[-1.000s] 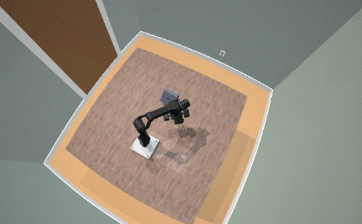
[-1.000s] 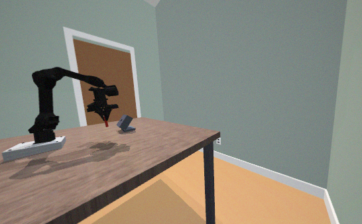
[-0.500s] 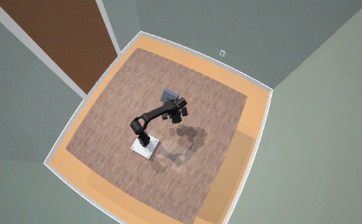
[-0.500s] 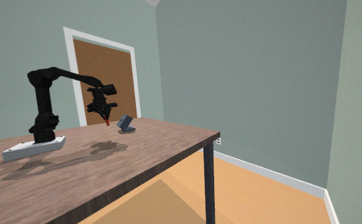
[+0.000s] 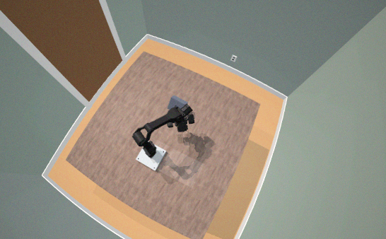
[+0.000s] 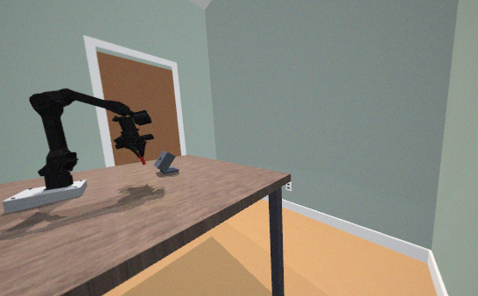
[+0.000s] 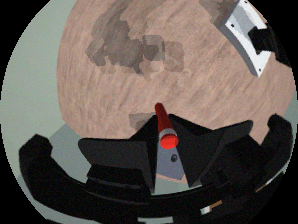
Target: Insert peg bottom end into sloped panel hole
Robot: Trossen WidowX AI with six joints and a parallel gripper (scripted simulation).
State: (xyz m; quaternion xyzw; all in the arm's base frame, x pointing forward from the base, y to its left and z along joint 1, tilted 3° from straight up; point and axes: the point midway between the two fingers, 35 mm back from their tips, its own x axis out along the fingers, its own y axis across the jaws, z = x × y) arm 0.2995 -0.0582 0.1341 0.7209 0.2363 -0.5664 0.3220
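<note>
My gripper tip is 110 mm short of the sloped panel, 140 mm to the right of it and 60 mm above it. From my gripper tip the other things lie so: red peg: 20 mm above.
</note>
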